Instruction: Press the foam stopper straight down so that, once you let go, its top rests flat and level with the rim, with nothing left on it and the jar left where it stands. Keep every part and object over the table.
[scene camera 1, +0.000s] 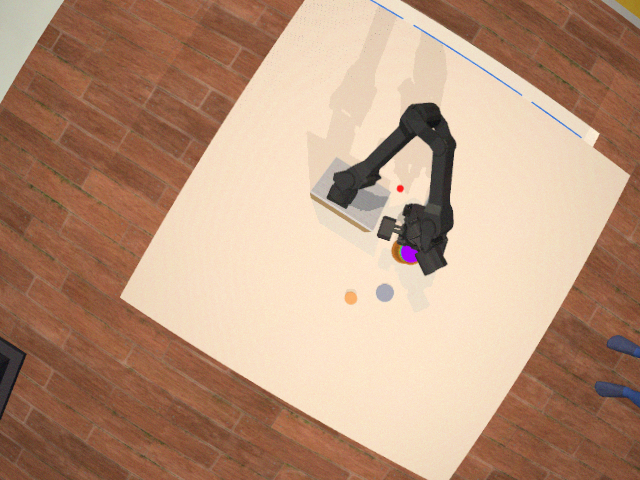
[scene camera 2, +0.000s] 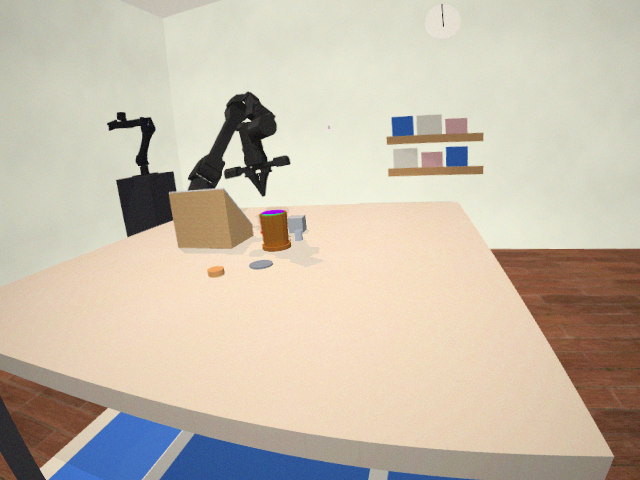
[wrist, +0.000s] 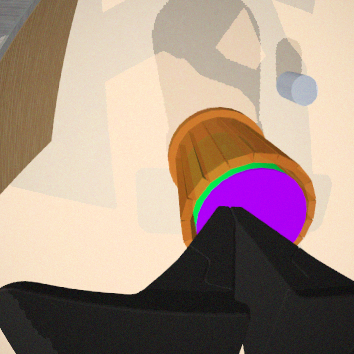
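Note:
There's a jar (scene camera 2: 274, 225) here, and you'd find the jar in the wrist view too (wrist: 216, 156). As for me, that's my gripper (scene camera 2: 263, 196), and scene camera 1 has my gripper as well (scene camera 1: 409, 239), and so does the wrist view, with the gripper (wrist: 227, 218).

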